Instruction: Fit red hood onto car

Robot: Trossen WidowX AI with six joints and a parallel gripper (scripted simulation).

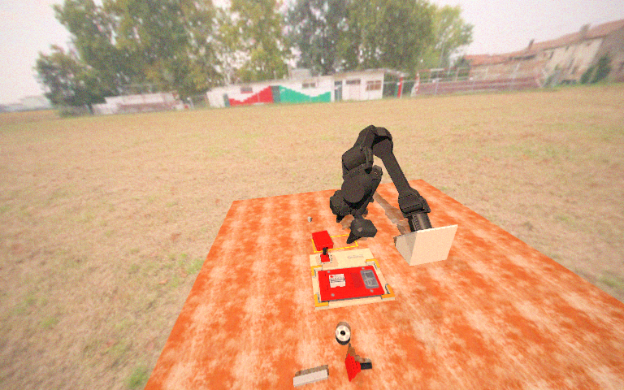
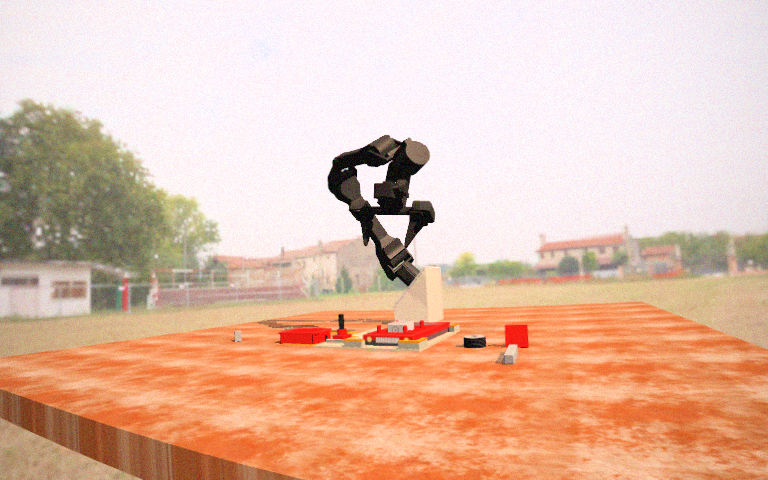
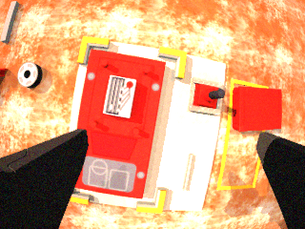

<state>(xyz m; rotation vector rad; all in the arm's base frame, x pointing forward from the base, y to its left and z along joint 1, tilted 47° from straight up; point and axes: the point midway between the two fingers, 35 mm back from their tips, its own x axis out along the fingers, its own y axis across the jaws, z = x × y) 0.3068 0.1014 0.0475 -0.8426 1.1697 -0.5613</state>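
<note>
Right now my gripper tip is 19 cm to the left of the red hood, 18 cm above it and 3 cm short of it. Round my gripper tip: grey bar 26 cm to the left, 19 cm below, 16 cm ahead; then black-and-white wheel 19 cm to the left, 19 cm below, 6 cm ahead.
</note>
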